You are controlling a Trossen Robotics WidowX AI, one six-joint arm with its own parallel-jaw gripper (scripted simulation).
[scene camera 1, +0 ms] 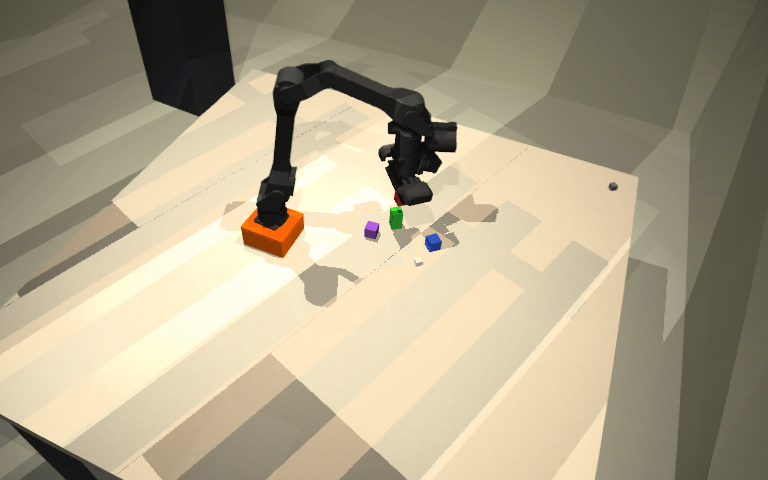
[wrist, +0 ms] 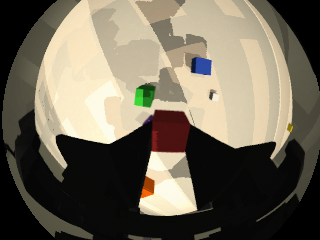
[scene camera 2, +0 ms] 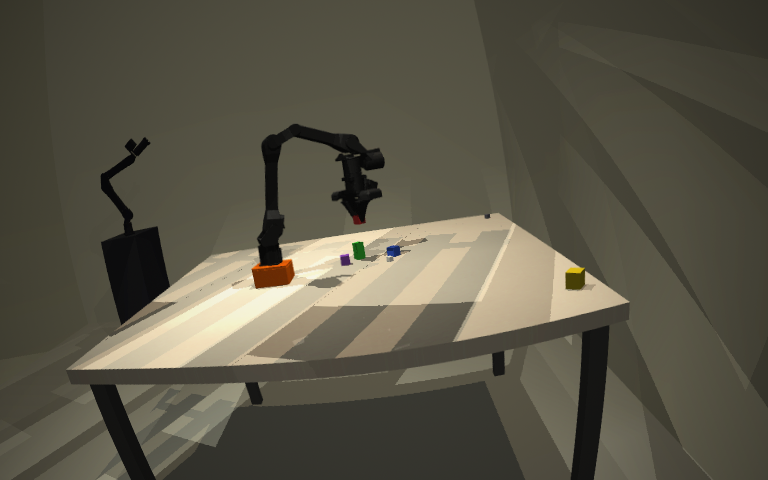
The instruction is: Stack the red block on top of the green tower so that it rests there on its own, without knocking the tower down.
Path:
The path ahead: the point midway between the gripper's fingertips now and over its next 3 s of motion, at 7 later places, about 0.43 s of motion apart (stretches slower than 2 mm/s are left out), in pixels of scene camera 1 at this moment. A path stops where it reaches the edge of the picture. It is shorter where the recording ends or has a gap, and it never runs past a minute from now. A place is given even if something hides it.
My gripper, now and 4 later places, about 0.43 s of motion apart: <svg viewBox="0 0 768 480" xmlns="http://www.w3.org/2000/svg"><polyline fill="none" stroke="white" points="401,199 399,193 397,204 396,208 396,208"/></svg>

